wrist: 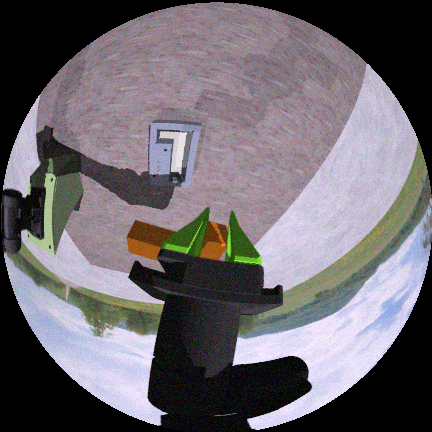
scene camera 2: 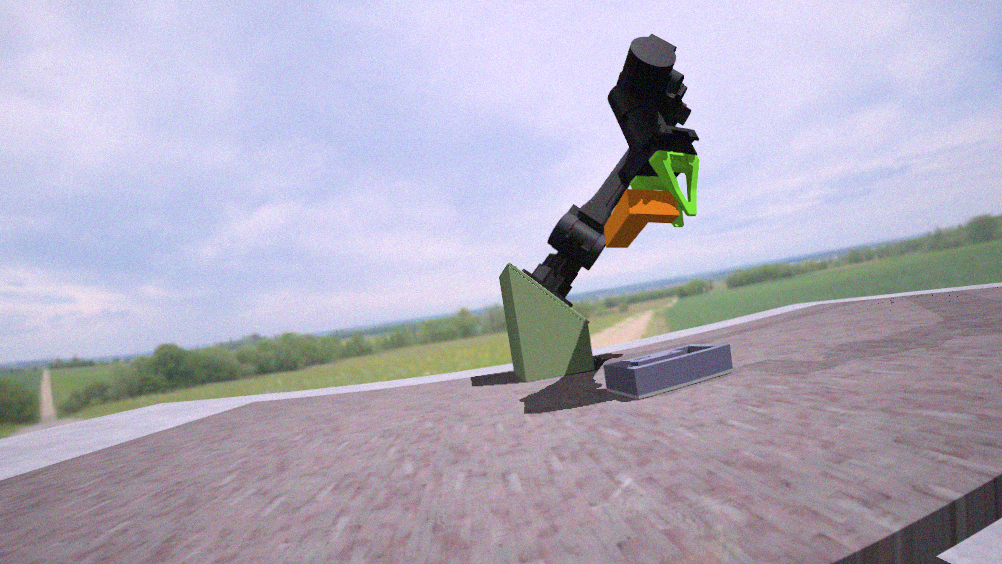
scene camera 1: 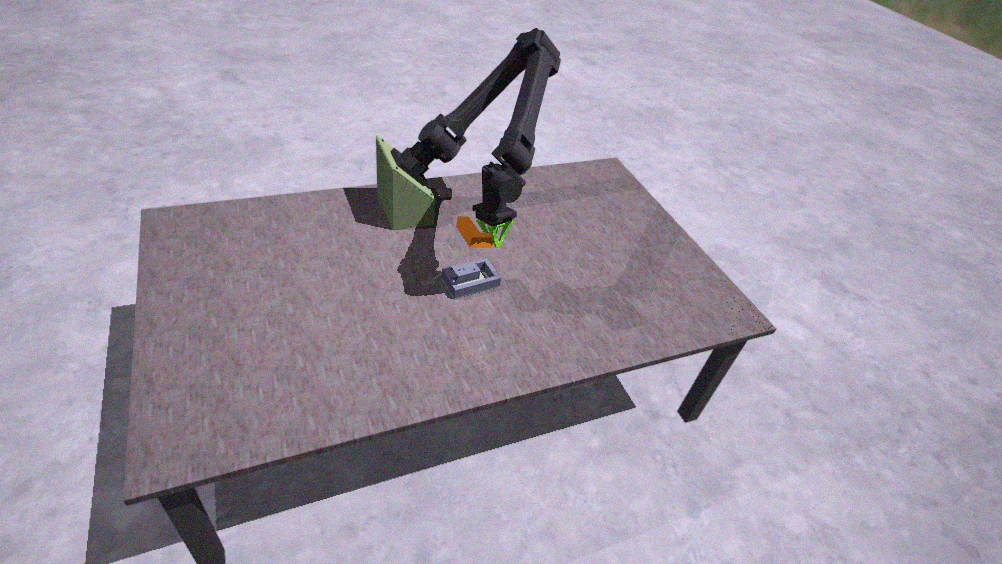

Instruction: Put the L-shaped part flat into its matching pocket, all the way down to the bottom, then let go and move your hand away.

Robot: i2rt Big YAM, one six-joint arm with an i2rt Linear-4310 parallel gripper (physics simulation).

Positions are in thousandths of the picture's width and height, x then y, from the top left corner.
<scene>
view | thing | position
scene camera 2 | gripper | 684, 393
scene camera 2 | orange L-shaped part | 635, 370
</scene>
